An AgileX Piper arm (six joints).
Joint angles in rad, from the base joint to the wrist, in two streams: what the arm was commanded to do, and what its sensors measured. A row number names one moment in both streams.
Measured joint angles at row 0:
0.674, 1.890, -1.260, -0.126, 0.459, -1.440
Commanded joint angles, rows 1 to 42:
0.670, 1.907, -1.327, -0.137, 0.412, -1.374
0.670, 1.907, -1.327, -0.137, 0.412, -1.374
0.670, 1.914, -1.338, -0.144, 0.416, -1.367
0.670, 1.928, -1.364, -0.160, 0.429, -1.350
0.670, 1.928, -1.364, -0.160, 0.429, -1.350
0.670, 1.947, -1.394, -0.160, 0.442, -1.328
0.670, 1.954, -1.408, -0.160, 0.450, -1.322
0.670, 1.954, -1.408, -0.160, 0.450, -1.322
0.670, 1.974, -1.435, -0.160, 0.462, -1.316
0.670, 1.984, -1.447, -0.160, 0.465, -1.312
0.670, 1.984, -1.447, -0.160, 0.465, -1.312
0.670, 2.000, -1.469, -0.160, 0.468, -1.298
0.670, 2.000, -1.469, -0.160, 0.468, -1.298
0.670, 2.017, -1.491, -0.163, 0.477, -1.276
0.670, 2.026, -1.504, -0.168, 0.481, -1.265
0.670, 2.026, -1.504, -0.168, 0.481, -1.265
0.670, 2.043, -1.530, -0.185, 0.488, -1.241
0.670, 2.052, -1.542, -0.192, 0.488, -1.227
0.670, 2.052, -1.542, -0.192, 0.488, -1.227
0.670, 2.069, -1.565, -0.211, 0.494, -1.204
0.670, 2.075, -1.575, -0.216, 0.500, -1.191
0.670, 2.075, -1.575, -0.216, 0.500, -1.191
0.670, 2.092, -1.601, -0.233, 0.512, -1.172
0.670, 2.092, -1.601, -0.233, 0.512, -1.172
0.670, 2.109, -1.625, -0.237, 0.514, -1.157
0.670, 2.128, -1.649, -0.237, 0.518, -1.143
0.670, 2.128, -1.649, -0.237, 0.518, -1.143
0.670, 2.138, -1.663, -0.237, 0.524, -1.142
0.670, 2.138, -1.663, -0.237, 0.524, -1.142
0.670, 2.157, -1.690, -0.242, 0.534, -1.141
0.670, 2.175, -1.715, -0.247, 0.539, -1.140
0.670, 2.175, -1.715, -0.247, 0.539, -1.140
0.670, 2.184, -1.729, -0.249, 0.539, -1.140
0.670, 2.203, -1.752, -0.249, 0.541, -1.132
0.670, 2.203, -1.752, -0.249, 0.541, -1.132
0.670, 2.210, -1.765, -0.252, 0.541, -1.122
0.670, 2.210, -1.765, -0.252, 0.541, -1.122
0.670, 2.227, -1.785, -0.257, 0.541, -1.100
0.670, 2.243, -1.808, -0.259, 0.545, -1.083
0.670, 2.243, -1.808, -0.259, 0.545, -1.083
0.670, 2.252, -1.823, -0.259, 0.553, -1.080
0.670, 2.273, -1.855, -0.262, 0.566, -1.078
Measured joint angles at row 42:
0.674, 2.264, -1.803, -0.239, 0.600, -1.096
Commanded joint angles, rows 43 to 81:
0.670, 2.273, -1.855, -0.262, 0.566, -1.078
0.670, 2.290, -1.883, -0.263, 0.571, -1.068
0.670, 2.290, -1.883, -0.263, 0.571, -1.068
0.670, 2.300, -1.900, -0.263, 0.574, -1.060
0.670, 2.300, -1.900, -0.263, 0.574, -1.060
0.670, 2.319, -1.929, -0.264, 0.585, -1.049
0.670, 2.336, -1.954, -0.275, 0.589, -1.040
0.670, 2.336, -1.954, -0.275, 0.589, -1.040
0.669, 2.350, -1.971, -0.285, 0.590, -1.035
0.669, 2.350, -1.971, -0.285, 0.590, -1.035
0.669, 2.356, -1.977, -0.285, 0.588, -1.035
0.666, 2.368, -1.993, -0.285, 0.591, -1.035
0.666, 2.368, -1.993, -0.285, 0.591, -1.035
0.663, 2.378, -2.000, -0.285, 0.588, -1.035
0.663, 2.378, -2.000, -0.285, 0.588, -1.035
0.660, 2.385, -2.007, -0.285, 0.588, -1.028
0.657, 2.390, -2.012, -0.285, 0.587, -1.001
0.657, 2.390, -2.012, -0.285, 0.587, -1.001
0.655, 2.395, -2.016, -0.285, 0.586, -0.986
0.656, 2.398, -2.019, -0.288, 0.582, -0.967
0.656, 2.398, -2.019, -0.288, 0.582, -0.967
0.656, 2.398, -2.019, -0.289, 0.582, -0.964
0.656, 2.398, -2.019, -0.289, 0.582, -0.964
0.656, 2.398, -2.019, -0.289, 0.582, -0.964
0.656, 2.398, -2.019, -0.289, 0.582, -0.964
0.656, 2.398, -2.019, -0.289, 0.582, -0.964
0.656, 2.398, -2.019, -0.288, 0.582, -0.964
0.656, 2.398, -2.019, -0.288, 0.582, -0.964
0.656, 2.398, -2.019, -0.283, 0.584, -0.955
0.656, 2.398, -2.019, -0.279, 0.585, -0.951
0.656, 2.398, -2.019, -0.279, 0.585, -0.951
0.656, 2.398, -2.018, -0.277, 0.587, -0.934
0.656, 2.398, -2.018, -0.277, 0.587, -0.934
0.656, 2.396, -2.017, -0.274, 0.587, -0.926
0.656, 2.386, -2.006, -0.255, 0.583, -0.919
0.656, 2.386, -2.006, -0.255, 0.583, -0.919
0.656, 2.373, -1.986, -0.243, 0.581, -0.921
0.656, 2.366, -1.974, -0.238, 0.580, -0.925
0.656, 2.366, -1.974, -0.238, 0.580, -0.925
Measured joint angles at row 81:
0.659, 2.393, -1.996, -0.257, 0.586, -0.932
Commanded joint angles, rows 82 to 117:
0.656, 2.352, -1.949, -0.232, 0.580, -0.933
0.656, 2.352, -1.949, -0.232, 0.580, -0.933
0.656, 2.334, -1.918, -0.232, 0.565, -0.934
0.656, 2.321, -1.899, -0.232, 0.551, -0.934
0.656, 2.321, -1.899, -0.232, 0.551, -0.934
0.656, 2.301, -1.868, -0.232, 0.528, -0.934
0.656, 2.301, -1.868, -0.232, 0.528, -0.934
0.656, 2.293, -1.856, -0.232, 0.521, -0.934
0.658, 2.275, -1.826, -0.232, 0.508, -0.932
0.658, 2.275, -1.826, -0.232, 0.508, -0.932
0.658, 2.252, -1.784, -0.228, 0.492, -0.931
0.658, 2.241, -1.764, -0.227, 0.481, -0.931
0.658, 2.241, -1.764, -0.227, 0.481, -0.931
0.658, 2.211, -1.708, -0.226, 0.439, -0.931
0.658, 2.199, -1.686, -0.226, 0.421, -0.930
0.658, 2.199, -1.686, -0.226, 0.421, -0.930
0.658, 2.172, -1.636, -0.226, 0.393, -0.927
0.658, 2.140, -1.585, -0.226, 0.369, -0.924
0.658, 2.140, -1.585, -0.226, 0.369, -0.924
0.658, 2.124, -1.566, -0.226, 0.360, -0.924
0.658, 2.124, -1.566, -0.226, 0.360, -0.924
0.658, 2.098, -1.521, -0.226, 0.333, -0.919
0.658, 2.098, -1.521, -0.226, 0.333, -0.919
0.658, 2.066, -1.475, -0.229, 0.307, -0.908
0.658, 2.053, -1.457, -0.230, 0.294, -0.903
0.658, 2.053, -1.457, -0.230, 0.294, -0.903
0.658, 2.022, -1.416, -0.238, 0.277, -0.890
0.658, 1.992, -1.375, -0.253, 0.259, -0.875
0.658, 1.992, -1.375, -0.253, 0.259, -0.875
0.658, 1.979, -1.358, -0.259, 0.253, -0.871
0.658, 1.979, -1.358, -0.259, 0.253, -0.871
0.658, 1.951, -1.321, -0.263, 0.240, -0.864
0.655, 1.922, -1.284, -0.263, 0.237, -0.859
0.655, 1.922, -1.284, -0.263, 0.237, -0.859
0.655, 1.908, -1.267, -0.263, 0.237, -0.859
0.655, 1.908, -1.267, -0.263, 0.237, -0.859
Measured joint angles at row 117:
0.659, 1.953, -1.310, -0.255, 0.250, -0.875
